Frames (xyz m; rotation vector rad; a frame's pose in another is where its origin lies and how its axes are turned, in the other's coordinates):
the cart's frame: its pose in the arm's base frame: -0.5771 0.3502 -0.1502 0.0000 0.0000 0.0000
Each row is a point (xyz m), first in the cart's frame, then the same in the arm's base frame.
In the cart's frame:
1: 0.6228 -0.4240 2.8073
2: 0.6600 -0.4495 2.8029
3: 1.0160 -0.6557 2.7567
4: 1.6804 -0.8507 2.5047
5: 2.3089 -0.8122 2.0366
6: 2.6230 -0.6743 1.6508
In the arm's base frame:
1: 0.0457 -0.0738 2.6571
2: 0.0829 -0.0993 2.6527
3: 0.4389 -0.3055 2.6065
4: 1.1033 -0.5005 2.3545
5: 1.7318 -0.4620 1.8864
6: 2.0459 -0.3241 1.5006

